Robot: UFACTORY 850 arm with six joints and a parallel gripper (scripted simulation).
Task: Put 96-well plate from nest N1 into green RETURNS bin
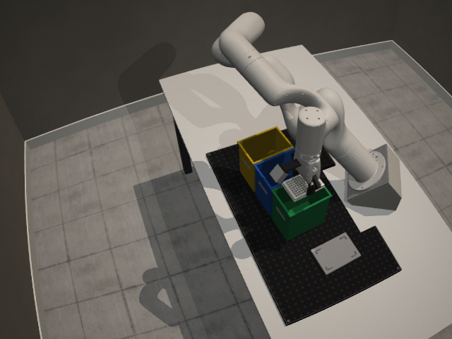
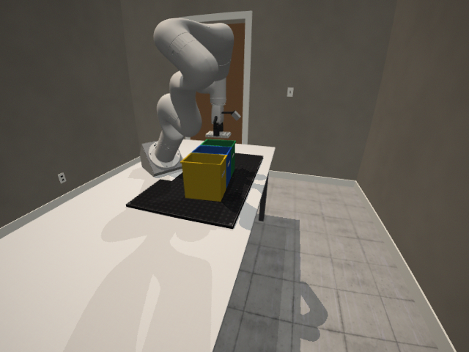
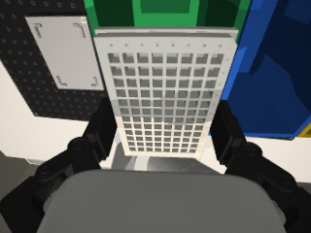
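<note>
The green bin lies 15 cm below my hand. The rest, counted from my hand: yellow bin: 26 cm to the right, 15 cm below, 1 cm behind; blue bin: 15 cm below, 13 cm to the right; white 96-well plate: 1 cm below.
</note>
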